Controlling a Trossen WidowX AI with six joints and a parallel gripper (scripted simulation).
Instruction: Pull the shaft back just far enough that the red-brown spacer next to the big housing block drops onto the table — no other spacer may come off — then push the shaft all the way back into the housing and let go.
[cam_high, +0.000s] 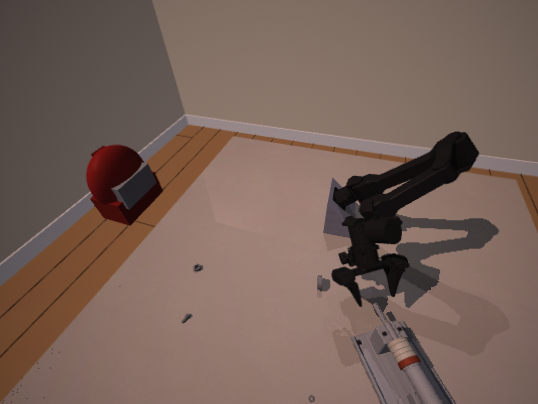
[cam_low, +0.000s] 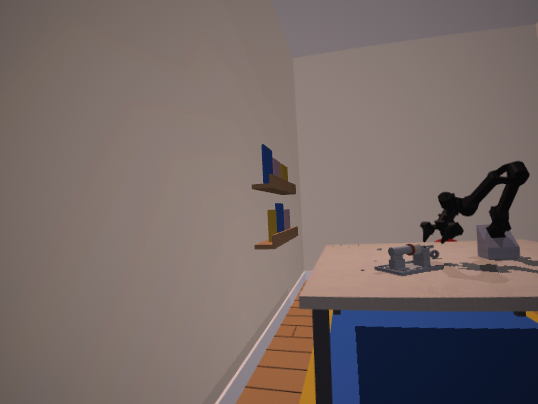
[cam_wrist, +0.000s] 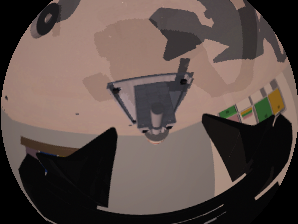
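Right now my gripper tip is 90 mm short of the cream spacer, 50 mm to the right of it and 20 mm above it. Round my gripper tip: thin grey shaft 100 mm ahead, 60 mm to the left, 20 mm below; grey cylinder 60 mm behind, 150 mm to the right, 80 mm below; red-brown spacer 120 mm ahead, 70 mm to the left, 20 mm below.
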